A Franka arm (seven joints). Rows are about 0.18 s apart.
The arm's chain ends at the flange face. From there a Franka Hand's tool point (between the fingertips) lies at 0.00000 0.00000 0.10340 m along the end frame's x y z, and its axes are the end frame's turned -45 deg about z.
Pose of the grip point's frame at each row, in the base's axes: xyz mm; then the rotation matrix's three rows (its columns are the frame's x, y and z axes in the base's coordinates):
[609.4 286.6 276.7], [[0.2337 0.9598 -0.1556], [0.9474 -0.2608 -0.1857], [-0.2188 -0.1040 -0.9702]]
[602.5 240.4 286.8], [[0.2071 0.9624 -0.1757], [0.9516 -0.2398 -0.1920], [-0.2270 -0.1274 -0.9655]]
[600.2 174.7 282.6], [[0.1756 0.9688 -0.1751], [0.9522 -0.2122 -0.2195], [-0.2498 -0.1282 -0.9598]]
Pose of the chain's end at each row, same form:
[625.5 305.8 377.0], [[0.8439 0.5134 -0.1556], [0.4855 -0.8543 -0.1857], [-0.2283 0.0812 -0.9702]]
[620.7 260.3 386.6], [[0.8270 0.5341 -0.1757], [0.5033 -0.8424 -0.1920], [-0.2506 0.0704 -0.9655]]
[618.3 197.4 381.8], [[0.8092 0.5609 -0.1751], [0.5233 -0.8234 -0.2195], [-0.2673 0.0860 -0.9598]]

